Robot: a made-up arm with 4 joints. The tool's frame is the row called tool. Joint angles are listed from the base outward. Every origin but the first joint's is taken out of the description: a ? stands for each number. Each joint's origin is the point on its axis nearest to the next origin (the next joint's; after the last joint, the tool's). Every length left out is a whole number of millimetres.
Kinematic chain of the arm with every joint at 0, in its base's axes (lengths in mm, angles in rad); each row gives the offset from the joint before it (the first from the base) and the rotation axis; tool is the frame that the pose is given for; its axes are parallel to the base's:
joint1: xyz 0 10 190 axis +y
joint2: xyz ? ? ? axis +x
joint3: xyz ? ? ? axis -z
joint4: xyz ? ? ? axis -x
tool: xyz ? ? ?
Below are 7 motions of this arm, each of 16 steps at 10 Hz.
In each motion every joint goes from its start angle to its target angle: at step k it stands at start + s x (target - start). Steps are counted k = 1, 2, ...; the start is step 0. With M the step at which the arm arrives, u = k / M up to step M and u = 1 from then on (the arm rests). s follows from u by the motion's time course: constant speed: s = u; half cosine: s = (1 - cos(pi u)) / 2; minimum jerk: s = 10 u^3 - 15 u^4 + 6 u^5.
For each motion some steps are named. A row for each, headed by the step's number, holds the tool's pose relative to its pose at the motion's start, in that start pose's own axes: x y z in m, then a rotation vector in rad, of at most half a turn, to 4 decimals.
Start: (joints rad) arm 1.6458 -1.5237 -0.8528 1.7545
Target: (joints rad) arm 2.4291 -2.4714 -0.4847 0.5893
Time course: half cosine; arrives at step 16
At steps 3, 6, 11, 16:
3: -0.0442 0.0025 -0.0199 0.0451 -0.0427 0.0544
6: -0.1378 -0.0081 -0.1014 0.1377 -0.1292 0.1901
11: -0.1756 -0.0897 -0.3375 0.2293 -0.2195 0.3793
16: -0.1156 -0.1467 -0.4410 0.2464 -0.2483 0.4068

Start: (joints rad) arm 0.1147 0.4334 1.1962 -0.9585
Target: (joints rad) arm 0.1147 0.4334 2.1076 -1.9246
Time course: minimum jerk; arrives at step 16
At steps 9, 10, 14, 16:
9: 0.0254 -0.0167 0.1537 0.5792 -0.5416 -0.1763
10: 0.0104 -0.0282 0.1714 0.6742 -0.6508 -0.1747
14: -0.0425 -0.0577 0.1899 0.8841 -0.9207 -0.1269
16: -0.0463 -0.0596 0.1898 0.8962 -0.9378 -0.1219

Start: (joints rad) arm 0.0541 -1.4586 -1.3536 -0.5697
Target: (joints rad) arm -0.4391 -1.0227 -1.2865 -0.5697
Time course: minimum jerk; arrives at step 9
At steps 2, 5, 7, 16:
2: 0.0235 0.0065 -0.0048 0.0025 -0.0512 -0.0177
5: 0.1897 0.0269 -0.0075 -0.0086 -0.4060 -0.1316
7: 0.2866 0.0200 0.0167 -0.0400 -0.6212 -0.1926
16: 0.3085 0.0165 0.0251 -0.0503 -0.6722 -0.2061

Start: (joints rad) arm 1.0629 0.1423 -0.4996 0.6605
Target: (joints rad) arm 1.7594 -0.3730 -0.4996 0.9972
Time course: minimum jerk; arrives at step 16
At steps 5, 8, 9, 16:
5: -0.0951 -0.0290 -0.0232 -0.0820 0.1264 0.0889
8: -0.2731 -0.1113 -0.0307 -0.2223 0.3190 0.2876
9: -0.3361 -0.1519 -0.0232 -0.2705 0.3773 0.3714
16: -0.5172 -0.3275 0.0324 -0.4145 0.5188 0.6868

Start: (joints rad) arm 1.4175 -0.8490 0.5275 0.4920
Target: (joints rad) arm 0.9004 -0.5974 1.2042 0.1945
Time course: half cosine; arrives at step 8
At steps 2, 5, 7, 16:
2: 0.0585 0.0340 0.0544 0.1023 0.0500 -0.1485
5: 0.2985 0.0440 0.2500 0.5057 0.2065 -0.6893
7: 0.4068 -0.0145 0.3303 0.7149 0.2715 -0.9501
16: 0.4205 -0.0255 0.3403 0.7446 0.2802 -0.9863

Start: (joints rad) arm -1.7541 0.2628 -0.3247 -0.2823
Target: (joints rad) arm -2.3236 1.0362 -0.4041 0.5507
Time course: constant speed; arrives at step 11
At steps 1, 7, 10, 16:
1: 0.0151 0.0230 -0.0190 -0.0251 -0.0620 0.0386
7: 0.0977 0.1719 -0.0851 -0.1703 -0.4618 0.2345
10: 0.1206 0.2498 -0.0890 -0.2308 -0.6750 0.3061
16: 0.1236 0.2754 -0.0867 -0.2479 -0.7472 0.3257

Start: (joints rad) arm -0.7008 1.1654 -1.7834 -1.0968
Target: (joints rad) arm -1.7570 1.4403 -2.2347 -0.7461
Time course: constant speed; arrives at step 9
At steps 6, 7, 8, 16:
6: -0.1131 -0.1166 -0.0079 -0.4863 0.7614 0.6184
7: -0.1240 -0.1423 0.0054 -0.5513 0.8825 0.7378
8: -0.1301 -0.1682 0.0217 -0.6098 1.0016 0.8622
16: -0.1311 -0.1938 0.0402 -0.6610 1.1187 0.9915

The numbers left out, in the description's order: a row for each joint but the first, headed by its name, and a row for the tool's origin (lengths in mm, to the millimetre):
joint2: -10 0 140
joint3: 0 60 -500
joint4: -110 -10 0
tool: 0 350 -20

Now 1 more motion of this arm.
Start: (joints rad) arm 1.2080 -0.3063 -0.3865 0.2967
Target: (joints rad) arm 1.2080 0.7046 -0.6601 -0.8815
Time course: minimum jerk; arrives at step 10
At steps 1, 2, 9, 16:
1: 0.0013 0.0039 0.0075 0.0181 -0.0038 0.0013
2: 0.0078 0.0237 0.0515 0.1223 -0.0259 0.0095
9: -0.0104 -0.1957 0.6065 2.0030 -0.4754 0.4402
16: -0.0106 -0.1998 0.6070 2.0189 -0.4798 0.4474

